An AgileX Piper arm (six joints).
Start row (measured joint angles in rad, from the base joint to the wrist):
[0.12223, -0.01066, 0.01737, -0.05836, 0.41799, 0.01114]
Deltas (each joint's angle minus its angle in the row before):
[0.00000, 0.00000, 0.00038, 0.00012, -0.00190, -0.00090]
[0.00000, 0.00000, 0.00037, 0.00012, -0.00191, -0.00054]
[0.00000, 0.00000, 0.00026, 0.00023, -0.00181, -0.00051]
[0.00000, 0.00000, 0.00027, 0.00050, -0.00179, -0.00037]
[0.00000, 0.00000, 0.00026, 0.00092, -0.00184, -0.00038]
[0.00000, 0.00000, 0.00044, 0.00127, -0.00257, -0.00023]
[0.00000, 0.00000, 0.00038, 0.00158, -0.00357, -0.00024]
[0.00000, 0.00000, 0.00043, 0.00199, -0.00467, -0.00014]
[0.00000, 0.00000, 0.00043, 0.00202, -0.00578, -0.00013]
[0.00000, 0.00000, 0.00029, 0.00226, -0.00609, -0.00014]
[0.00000, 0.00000, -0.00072, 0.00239, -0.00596, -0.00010]
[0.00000, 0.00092, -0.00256, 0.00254, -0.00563, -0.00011]
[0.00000, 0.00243, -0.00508, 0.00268, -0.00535, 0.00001]
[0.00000, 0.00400, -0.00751, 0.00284, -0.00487, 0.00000]
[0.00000, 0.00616, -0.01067, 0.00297, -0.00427, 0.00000]
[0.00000, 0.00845, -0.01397, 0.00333, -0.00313, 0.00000]
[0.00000, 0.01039, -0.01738, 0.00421, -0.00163, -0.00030]
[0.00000, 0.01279, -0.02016, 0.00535, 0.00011, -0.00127]
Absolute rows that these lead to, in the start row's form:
[0.12223, -0.01066, 0.01775, -0.05824, 0.41609, 0.01024]
[0.12223, -0.01066, 0.01812, -0.05812, 0.41418, 0.00970]
[0.12223, -0.01066, 0.01838, -0.05789, 0.41237, 0.00919]
[0.12223, -0.01066, 0.01865, -0.05739, 0.41058, 0.00882]
[0.12223, -0.01066, 0.01891, -0.05647, 0.40874, 0.00844]
[0.12223, -0.01066, 0.01935, -0.05520, 0.40617, 0.00821]
[0.12223, -0.01066, 0.01973, -0.05362, 0.40260, 0.00797]
[0.12223, -0.01066, 0.02016, -0.05163, 0.39793, 0.00783]
[0.12223, -0.01066, 0.02059, -0.04961, 0.39215, 0.00770]
[0.12223, -0.01066, 0.02088, -0.04735, 0.38606, 0.00756]
[0.12223, -0.01066, 0.02016, -0.04496, 0.38010, 0.00746]
[0.12223, -0.00974, 0.01760, -0.04242, 0.37447, 0.00735]
[0.12223, -0.00731, 0.01252, -0.03974, 0.36912, 0.00736]
[0.12223, -0.00331, 0.00501, -0.03690, 0.36425, 0.00736]
[0.12223, 0.00285, -0.00566, -0.03393, 0.35998, 0.00736]
[0.12223, 0.01130, -0.01963, -0.03060, 0.35685, 0.00736]
[0.12223, 0.02169, -0.03701, -0.02639, 0.35522, 0.00706]
[0.12223, 0.03448, -0.05717, -0.02104, 0.35533, 0.00579]

